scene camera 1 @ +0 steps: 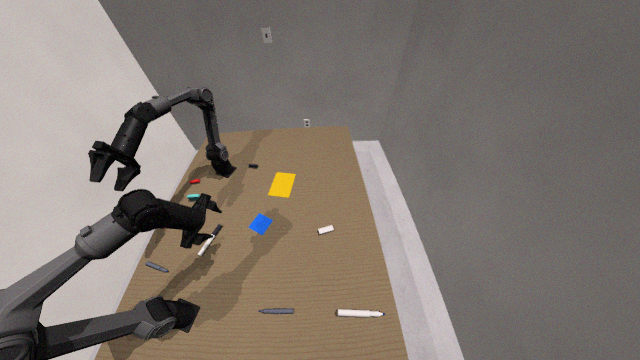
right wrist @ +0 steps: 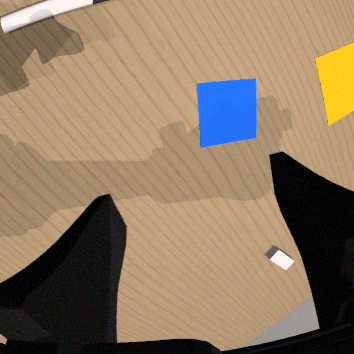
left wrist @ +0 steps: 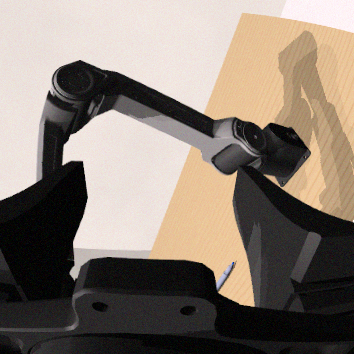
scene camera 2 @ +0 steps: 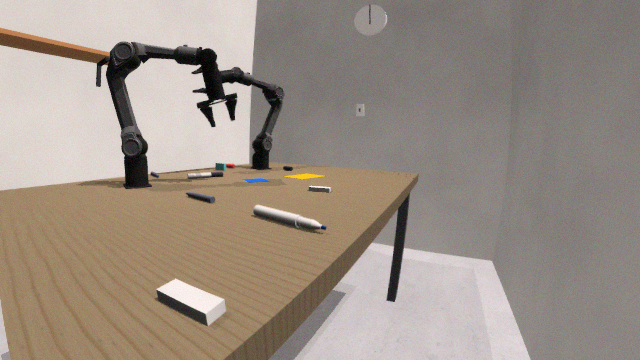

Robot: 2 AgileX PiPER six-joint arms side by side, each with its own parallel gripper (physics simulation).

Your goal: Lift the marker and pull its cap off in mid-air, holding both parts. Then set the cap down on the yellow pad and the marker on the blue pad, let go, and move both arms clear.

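Observation:
The marker, with a white body (scene camera 1: 204,247) (scene camera 2: 199,175) (right wrist: 50,11) and a dark cap (scene camera 1: 217,230) (scene camera 2: 216,174) on one end, lies on the table. The blue pad (scene camera 1: 260,224) (scene camera 2: 256,180) (right wrist: 227,113) lies flat, and the yellow pad (scene camera 1: 282,185) (scene camera 2: 305,176) (right wrist: 340,85) lies beyond it in scene camera 1. My left gripper (scene camera 1: 107,184) (scene camera 2: 194,81) (left wrist: 159,181) is open and empty, high up, away from the marker. My right gripper (scene camera 1: 216,223) (scene camera 2: 223,123) (right wrist: 192,193) is open and empty above the table. The marker's cap end is cut off in the right wrist view.
A teal block (scene camera 1: 193,197) (scene camera 2: 220,166), red piece (scene camera 1: 195,181) (scene camera 2: 230,165) and black piece (scene camera 1: 253,165) (scene camera 2: 288,168) lie near the left arm's base. Grey pens (scene camera 1: 157,267) (scene camera 1: 276,311), an uncapped white marker (scene camera 1: 357,313) (scene camera 2: 285,216) and white blocks (scene camera 1: 326,229) (scene camera 2: 190,300) lie elsewhere.

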